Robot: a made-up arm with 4 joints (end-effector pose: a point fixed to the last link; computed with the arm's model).
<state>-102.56 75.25 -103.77 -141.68</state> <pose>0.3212 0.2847 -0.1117 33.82 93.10 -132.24</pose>
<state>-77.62 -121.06 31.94 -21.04</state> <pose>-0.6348 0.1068 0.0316 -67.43 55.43 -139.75</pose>
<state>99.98 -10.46 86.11 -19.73</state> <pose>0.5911 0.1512 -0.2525 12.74 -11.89 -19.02</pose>
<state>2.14 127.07 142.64 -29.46</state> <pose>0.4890 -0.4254 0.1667 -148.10 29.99 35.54</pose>
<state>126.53 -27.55 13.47 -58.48</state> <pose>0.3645 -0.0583 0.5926 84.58 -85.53 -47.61</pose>
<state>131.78 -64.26 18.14 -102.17</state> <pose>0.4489 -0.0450 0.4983 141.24 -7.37 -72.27</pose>
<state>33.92 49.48 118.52 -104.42</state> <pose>-0.1662 -0.4680 -0.2069 -101.87 7.42 -65.37</pose>
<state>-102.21 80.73 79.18 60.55</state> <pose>-0.4819 -0.3427 0.3052 -74.37 -88.92 -81.52</pose>
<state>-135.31 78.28 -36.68 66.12</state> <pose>-0.1930 0.5298 0.1932 123.01 21.66 45.34</pose>
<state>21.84 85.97 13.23 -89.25</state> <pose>0.3325 0.2677 -0.3332 -12.43 -21.18 -5.74</pose>
